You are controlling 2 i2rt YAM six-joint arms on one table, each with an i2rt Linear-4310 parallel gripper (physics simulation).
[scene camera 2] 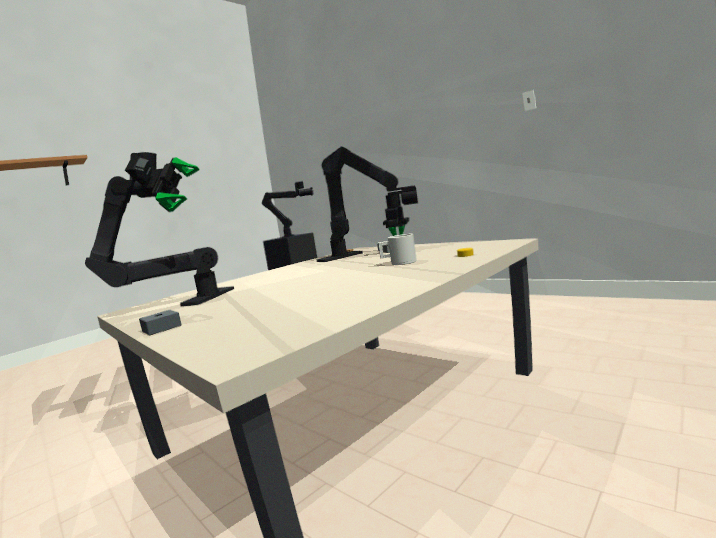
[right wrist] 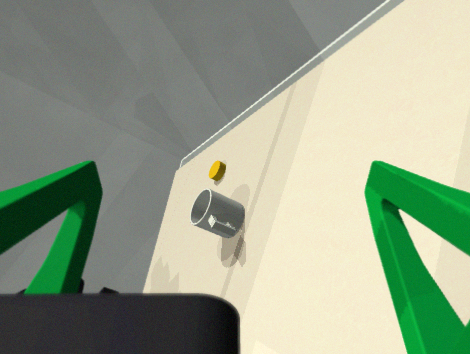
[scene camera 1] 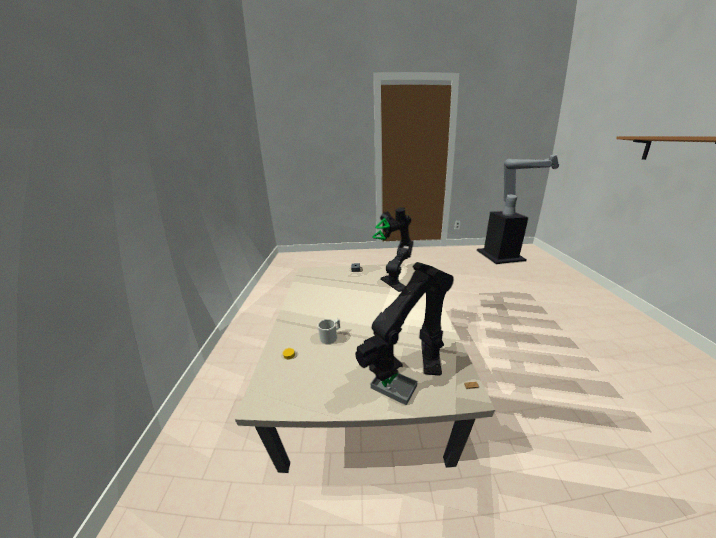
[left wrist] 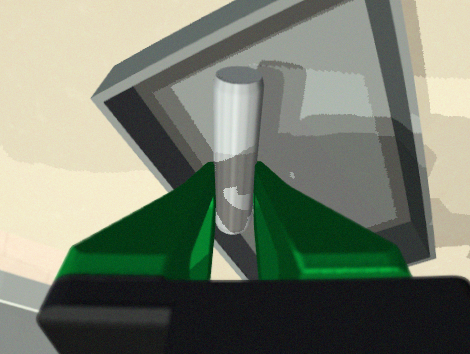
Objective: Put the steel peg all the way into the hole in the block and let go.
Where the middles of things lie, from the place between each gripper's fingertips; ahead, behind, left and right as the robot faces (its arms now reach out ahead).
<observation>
Right now my left hand is 10 mm to the left of the steel peg [left wrist: 238,91]. From my left hand the other things lie so: small dark block [scene camera 2: 159,322]: 1020 mm to the right, 10 mm below, 10 mm behind; then grey mug [scene camera 2: 402,248]: 330 mm to the right, 190 mm ahead, 20 mm above; then grey tray [scene camera 1: 403,387]: 30 mm behind, 10 mm below.
The small dark block is 320 mm below my right hand, 210 mm to the right of it and 100 mm ahead of it. The rest, counted from my right hand: grey mug: 480 mm to the left, 300 mm ahead, 280 mm below; grey tray: 810 mm to the left, 320 mm below, 80 mm ahead; steel peg: 800 mm to the left, 300 mm below, 110 mm ahead.
</observation>
